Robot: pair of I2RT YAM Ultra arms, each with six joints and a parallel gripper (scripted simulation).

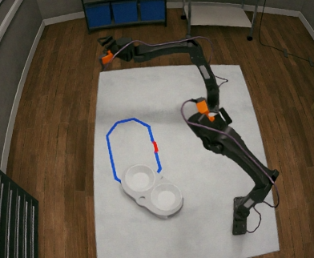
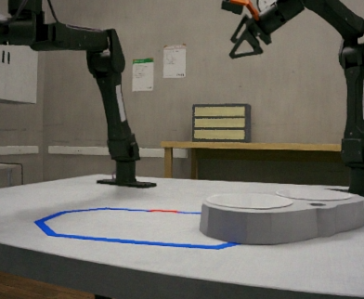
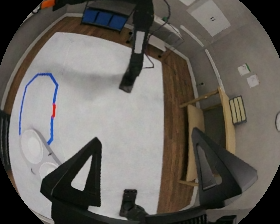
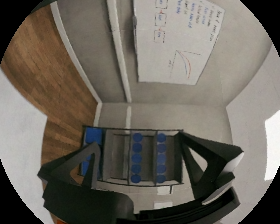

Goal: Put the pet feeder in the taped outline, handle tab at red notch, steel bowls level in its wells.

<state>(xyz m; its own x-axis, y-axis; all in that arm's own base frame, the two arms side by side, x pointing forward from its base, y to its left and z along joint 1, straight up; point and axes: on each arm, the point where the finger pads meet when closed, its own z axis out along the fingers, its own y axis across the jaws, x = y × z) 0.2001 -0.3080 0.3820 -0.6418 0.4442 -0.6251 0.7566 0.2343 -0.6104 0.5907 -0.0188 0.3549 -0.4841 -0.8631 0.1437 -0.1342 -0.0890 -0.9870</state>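
Right now the grey pet feeder is 36 cm below my left hand, 27 cm ahead of it and 14 cm to the left of it. Also, from my left hand: blue tape outline: 38 cm below, 33 cm ahead, 9 cm to the right; then steel bowl: 35 cm below, 31 cm ahead, 7 cm to the left.
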